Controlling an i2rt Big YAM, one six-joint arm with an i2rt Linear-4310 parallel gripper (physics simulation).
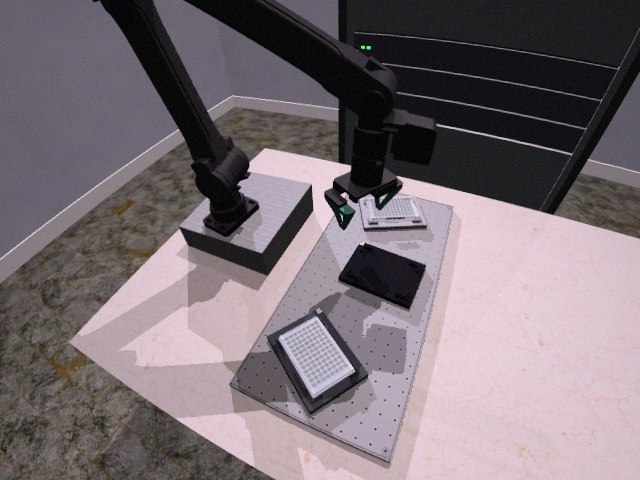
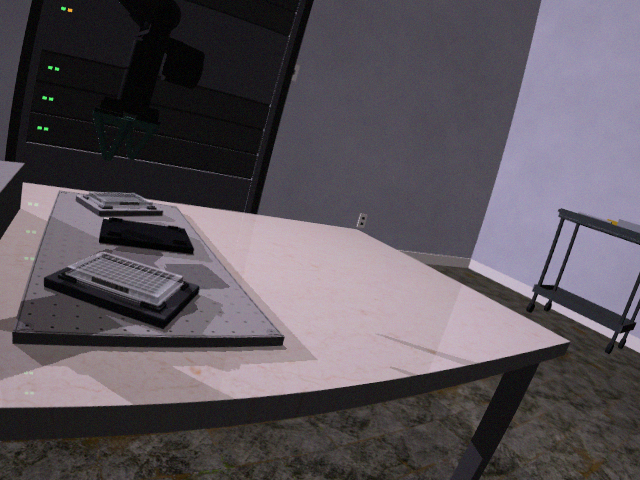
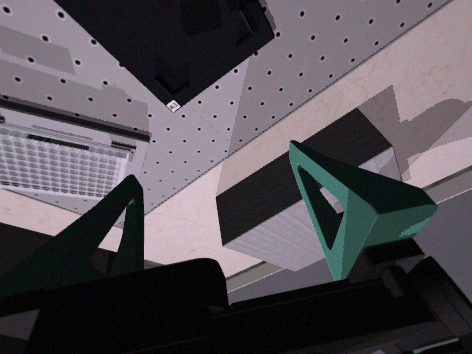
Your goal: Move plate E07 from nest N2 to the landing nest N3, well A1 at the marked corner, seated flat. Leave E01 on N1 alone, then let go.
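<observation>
A clear well plate (image 1: 395, 209) (image 2: 119, 200) (image 3: 60, 162) sits on the light grey nest (image 1: 392, 225) (image 3: 141, 150) at the far end. The empty landing nest (image 1: 382, 279) (image 2: 147, 236) (image 3: 165, 50) is black and lies in the middle, its A1 tag (image 3: 173, 105) at one corner. Another well plate (image 1: 316, 356) (image 2: 126, 276) sits on the dark grey nest (image 1: 312, 404) (image 2: 180, 303) at the near end. I cannot read the plate or nest names. My gripper (image 1: 361, 217) (image 2: 119, 158) (image 3: 213, 164) is open and empty, above the board between the far plate and the arm's base.
All three nests stand on a perforated metal board (image 1: 385, 413) (image 2: 248, 322) on the pale table (image 1: 516, 330) (image 2: 330, 289). The arm's base stands on a grey block (image 1: 281, 206) (image 3: 285, 245) beside the board. A dark rack cabinet (image 1: 347, 103) stands behind the table. A cart (image 2: 584, 304) stands by the wall.
</observation>
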